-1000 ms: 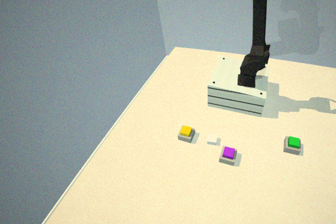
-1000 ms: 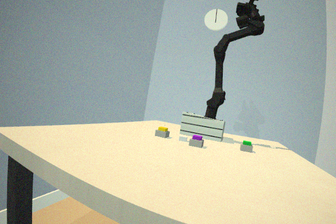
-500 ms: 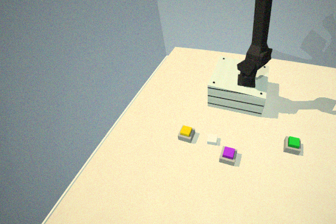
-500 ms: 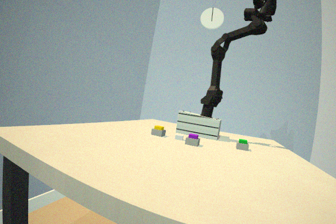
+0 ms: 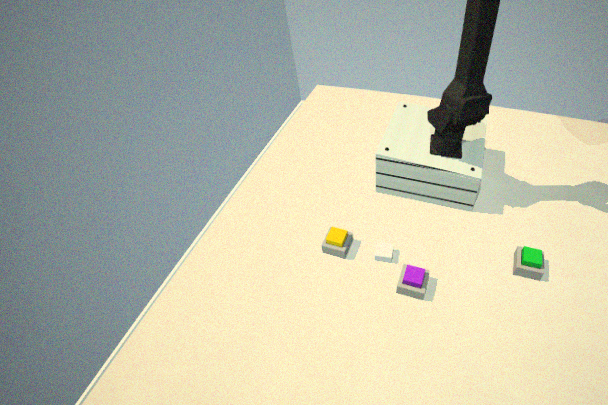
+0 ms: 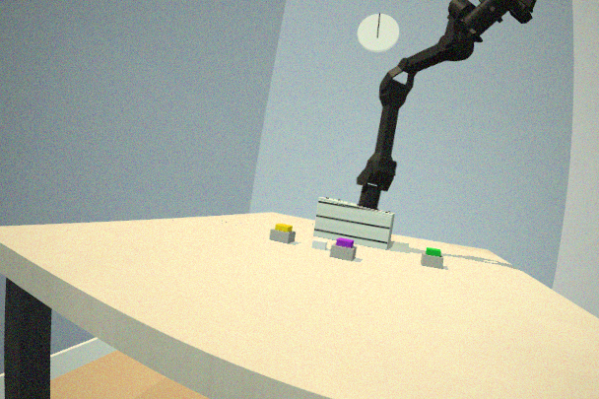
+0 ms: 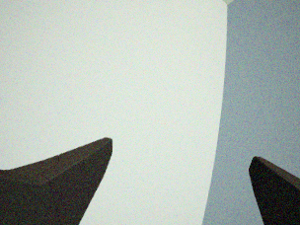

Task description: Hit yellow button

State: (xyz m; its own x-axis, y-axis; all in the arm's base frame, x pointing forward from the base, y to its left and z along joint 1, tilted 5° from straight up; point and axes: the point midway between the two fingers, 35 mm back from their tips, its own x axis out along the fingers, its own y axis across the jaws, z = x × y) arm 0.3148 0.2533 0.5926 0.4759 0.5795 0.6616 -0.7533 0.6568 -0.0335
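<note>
My gripper tip is now 11 cm past the yellow button, 51 cm to the left of it and 67 cm above it. From my gripper tip the other things lie so: green button (12 cm behind, 15 cm to the right, 67 cm below); purple button (5 cm behind, 36 cm to the right, 67 cm below); white block (11 cm behind, 42 cm to the right, 69 cm below).
</note>
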